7 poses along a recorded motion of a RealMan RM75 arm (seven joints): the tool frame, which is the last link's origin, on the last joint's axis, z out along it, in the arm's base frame.
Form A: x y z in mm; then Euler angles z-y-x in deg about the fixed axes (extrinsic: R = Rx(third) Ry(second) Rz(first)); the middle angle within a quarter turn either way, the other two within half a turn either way.
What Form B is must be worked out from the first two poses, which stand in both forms.
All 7 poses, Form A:
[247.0 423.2 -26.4 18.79 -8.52 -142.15]
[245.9 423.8 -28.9 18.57 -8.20 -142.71]
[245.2 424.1 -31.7 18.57 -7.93 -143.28]
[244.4 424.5 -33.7 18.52 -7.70 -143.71]
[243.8 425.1 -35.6 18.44 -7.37 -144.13]
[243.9 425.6 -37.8 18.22 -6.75 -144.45]
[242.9 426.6 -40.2 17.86 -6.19 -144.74]
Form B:
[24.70 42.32 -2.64 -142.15 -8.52 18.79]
[24.59 42.38 -2.89 -142.71 -8.20 18.57]
[24.52 42.41 -3.17 -143.28 -7.93 18.57]
[24.44 42.45 -3.37 -143.71 -7.70 18.52]
[24.38 42.51 -3.56 -144.13 -7.37 18.44]
[24.39 42.56 -3.78 -144.45 -6.75 18.22]
[24.29 42.66 -4.02 -144.74 -6.19 17.86]

